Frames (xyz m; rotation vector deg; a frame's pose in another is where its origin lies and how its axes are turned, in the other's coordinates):
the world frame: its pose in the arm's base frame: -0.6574 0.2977 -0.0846 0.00 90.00 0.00
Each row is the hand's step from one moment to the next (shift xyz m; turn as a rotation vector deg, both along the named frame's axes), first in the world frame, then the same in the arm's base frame.
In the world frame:
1: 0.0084 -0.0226 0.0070 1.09 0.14 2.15
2: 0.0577 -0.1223 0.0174 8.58 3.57 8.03
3: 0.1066 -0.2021 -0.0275 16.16 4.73 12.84
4: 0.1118 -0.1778 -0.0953 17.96 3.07 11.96
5: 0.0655 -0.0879 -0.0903 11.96 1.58 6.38
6: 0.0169 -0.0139 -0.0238 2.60 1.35 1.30
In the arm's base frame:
1: 0.0070 -0.0226 -0.0084 2.15 0.14 -1.09
2: 0.0174 -0.1223 -0.0577 8.03 3.57 -8.58
3: -0.0275 -0.2021 -0.1066 12.84 4.73 -16.16
4: -0.0953 -0.1778 -0.1118 11.96 3.07 -17.96
5: -0.0903 -0.0879 -0.0655 6.38 1.58 -11.96
6: -0.0238 -0.0139 -0.0169 1.30 1.35 -2.60

